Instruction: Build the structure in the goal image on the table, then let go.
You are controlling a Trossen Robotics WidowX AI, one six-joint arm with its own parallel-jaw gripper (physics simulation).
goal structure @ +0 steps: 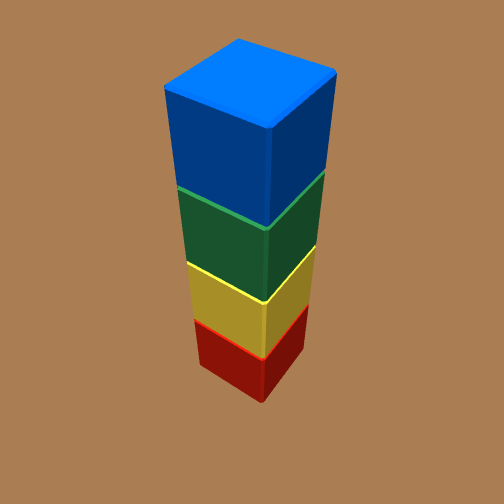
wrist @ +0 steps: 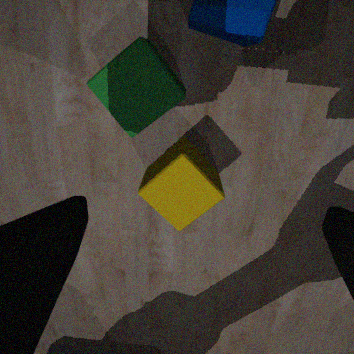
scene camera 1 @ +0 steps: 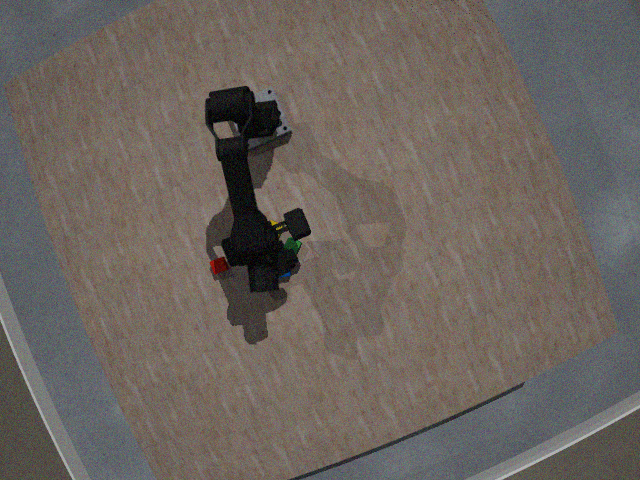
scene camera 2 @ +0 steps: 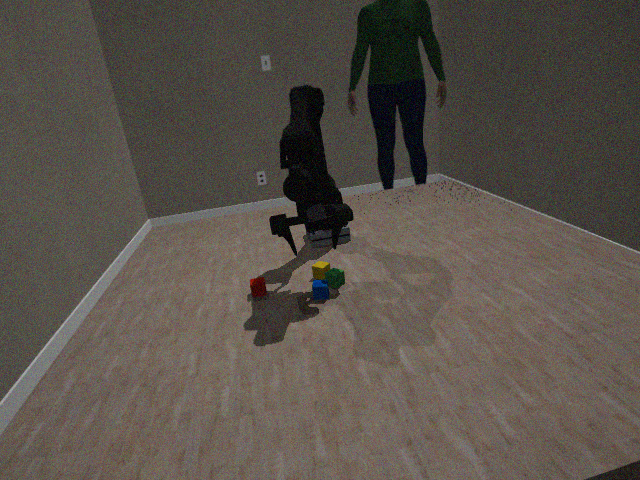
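My gripper (scene camera 2: 315, 251) (wrist: 208, 213) is open and empty, above the yellow cube (scene camera 1: 273, 224) (scene camera 2: 320, 270) (wrist: 181, 192). In the wrist view this cube lies between and below the wide-set fingertips, turned cornerwise. A green cube (scene camera 1: 293, 244) (scene camera 2: 336, 278) (wrist: 140, 87) rests close to it, with a small gap between them. A blue cube (scene camera 1: 285, 274) (scene camera 2: 320, 290) (wrist: 250, 22) rests on the other side of the green one, cut off by the wrist view's top edge. A red cube (scene camera 1: 219, 265) (scene camera 2: 257, 287) stands apart at the left in both scene views. The arm partly hides the yellow, green and blue cubes in scene camera 1.
The wood-grained table top (scene camera 1: 465, 258) (scene camera 2: 439, 413) bears the cubes and the arm's grey base plate (scene camera 1: 269, 143) (scene camera 2: 329, 238). Shadows of the arm fall around the cubes. A standing figure (scene camera 2: 397, 46) in a green top and dark trousers is at the back right, near the wall.
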